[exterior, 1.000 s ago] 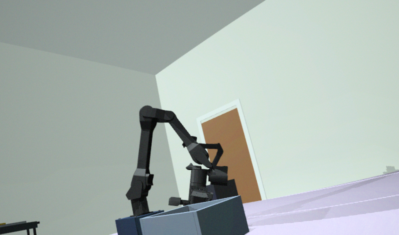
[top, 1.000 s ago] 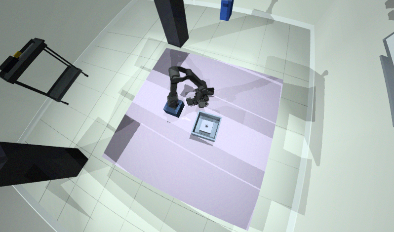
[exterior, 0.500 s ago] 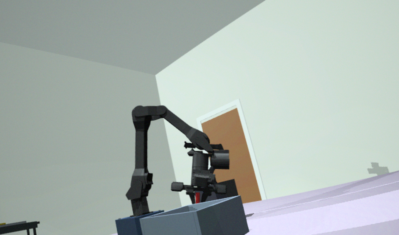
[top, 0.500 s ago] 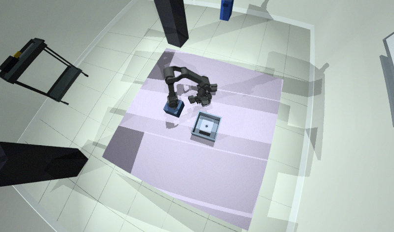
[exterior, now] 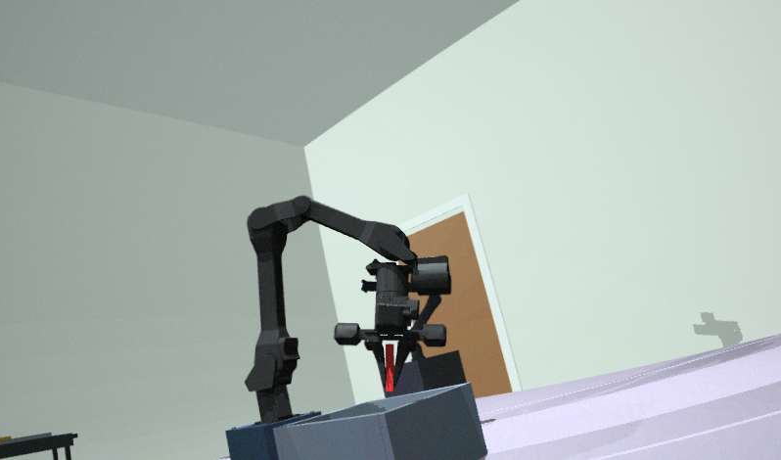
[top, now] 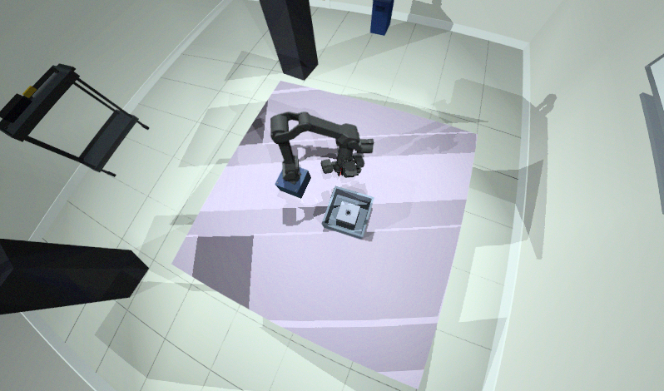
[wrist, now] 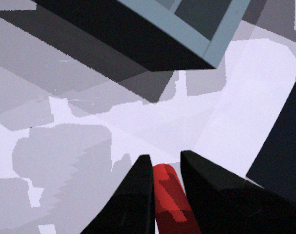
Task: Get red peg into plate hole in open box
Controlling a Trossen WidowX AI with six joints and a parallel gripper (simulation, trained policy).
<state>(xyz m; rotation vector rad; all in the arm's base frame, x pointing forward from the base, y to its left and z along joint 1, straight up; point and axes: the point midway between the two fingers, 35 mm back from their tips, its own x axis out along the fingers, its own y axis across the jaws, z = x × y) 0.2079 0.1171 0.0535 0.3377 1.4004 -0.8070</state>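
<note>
Now: gripper tip 130 mm to the left of the grey plate, 110 mm short of it and 70 mm above it. The rest, counted from my gripper tip: grey box: 130 mm to the right, 110 mm ahead, 90 mm below; red peg: 30 mm above, 20 mm to the left, 10 mm behind.
</note>
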